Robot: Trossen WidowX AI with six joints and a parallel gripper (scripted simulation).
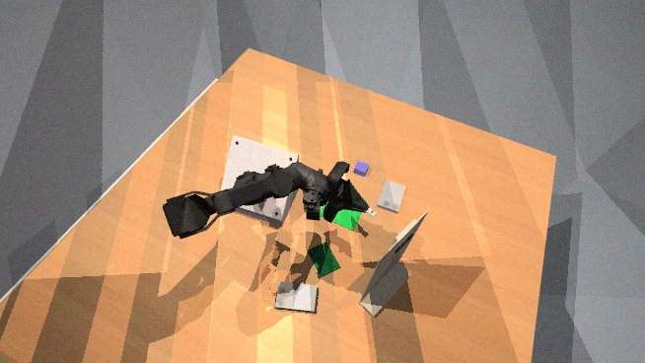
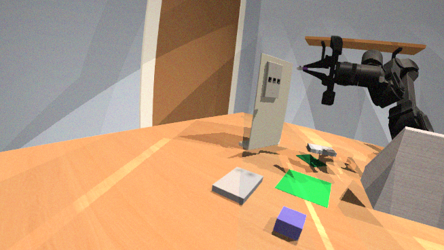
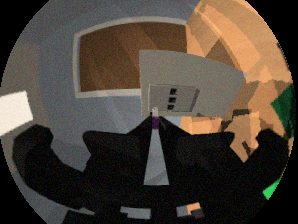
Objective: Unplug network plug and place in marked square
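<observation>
The bright green square is 8 cm behind my gripper tip, 15 cm to the left of it and 28 cm below it. Also, from my gripper tip: network plug 1 cm ahead; then grey socket panel 10 cm ahead, 4 cm to the right, 14 cm below.
</observation>
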